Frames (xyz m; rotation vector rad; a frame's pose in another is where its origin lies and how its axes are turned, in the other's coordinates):
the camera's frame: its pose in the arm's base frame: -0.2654 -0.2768 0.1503 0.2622 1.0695 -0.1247
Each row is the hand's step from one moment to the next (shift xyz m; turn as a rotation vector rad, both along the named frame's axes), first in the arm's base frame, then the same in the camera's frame.
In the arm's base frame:
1: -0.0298 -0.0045 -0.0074 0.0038 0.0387 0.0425
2: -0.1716 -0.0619 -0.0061 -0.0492 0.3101 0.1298
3: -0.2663 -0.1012 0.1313 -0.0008 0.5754 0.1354
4: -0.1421 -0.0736 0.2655 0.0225 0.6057 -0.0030
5: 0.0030 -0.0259 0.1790 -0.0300 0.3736 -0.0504
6: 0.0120 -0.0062 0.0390 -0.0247 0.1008 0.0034
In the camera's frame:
1: -0.0078 -0.0122 -0.0274 -0.0345 0.0445 0.0120
2: -0.0781 -0.0994 -0.1316 -0.1295 0.3068 -0.0672
3: -0.2450 -0.1379 -0.1390 -0.1045 0.5739 -0.0957
4: -0.3029 -0.0628 0.0197 0.0290 0.5873 -0.1469
5: -0.1565 0.0029 0.0907 0.0396 0.3449 -0.1499
6: -0.0287 0.0027 0.0296 -0.0122 0.0919 -0.0468

